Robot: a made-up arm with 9 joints. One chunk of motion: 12 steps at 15 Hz.
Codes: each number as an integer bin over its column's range. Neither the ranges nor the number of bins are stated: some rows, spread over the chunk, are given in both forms.
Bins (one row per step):
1: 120 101 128 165 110 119 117 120 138
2: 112 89 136 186 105 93 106 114 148
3: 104 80 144 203 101 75 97 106 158
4: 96 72 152 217 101 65 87 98 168
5: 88 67 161 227 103 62 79 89 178
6: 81 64 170 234 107 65 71 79 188
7: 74 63 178 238 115 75 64 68 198
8: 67 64 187 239 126 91 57 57 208
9: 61 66 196 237 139 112 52 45 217
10: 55 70 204 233 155 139 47 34 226
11: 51 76 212 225 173 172 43 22 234
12: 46 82 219 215 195 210 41 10 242
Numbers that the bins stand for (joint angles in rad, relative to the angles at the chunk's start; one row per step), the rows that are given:
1: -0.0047 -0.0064 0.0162 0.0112 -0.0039 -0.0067 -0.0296 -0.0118 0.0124
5: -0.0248 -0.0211 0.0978 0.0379 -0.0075 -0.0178 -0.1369 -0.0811 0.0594
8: -0.0380 -0.0224 0.1620 0.0431 0.0042 -0.0122 -0.1991 -0.1526 0.0947
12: -0.0511 -0.0146 0.2411 0.0327 0.0394 0.0112 -0.2442 -0.2576 0.1347
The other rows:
2: -0.0097 -0.0116 0.0360 0.0202 -0.0065 -0.0118 -0.0607 -0.0252 0.0241
3: -0.0147 -0.0155 0.0558 0.0276 -0.0085 -0.0153 -0.0861 -0.0431 0.0359
4: -0.0198 -0.0189 0.0755 0.0336 -0.0085 -0.0173 -0.1144 -0.0609 0.0476
6: -0.0292 -0.0224 0.1200 0.0409 -0.0055 -0.0173 -0.1595 -0.1034 0.0712
7: -0.0336 -0.0228 0.1398 0.0427 -0.0014 -0.0153 -0.1793 -0.1280 0.0829
9: -0.0417 -0.0215 0.1842 0.0422 0.0109 -0.0080 -0.2132 -0.1794 0.1053
10: -0.0455 -0.0198 0.2040 0.0405 0.0190 -0.0027 -0.2273 -0.2040 0.1159
11: -0.0480 -0.0172 0.2238 0.0371 0.0282 0.0037 -0.2386 -0.2308 0.1253

